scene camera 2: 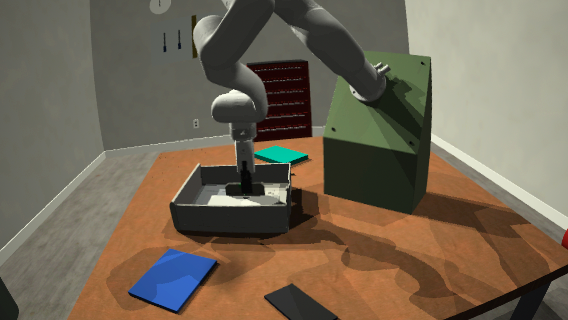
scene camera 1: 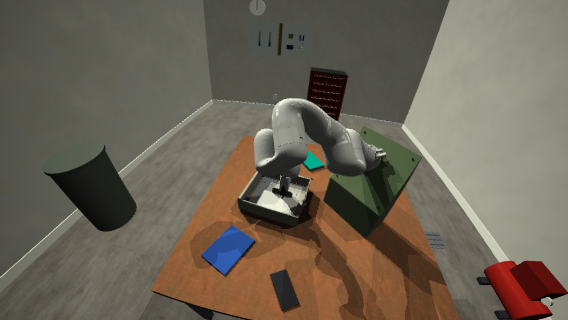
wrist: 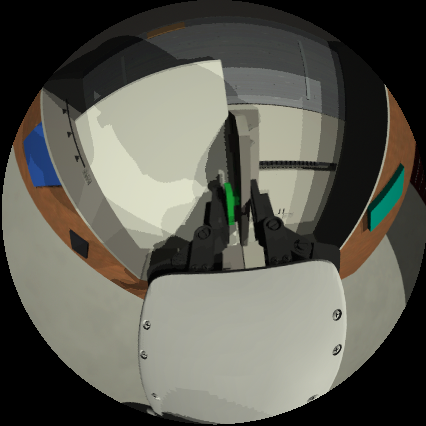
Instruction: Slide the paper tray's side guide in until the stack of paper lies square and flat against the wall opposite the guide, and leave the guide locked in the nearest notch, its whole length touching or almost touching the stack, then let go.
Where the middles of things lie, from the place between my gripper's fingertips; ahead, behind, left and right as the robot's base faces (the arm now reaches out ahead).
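I see the white paper stack [wrist: 156,145], and my hand is 80 mm to the right of it and 30 mm above it. Going by their middles, of the things named here the white paper stack is the nearest to my hand. The blue pad [scene camera 2: 172,280] is 80 mm ahead of my hand, 400 mm to the left of it and 50 mm below it. Then there is the teal pad [wrist: 383,202], which I find 440 mm to the right of my hand and 50 mm below it.
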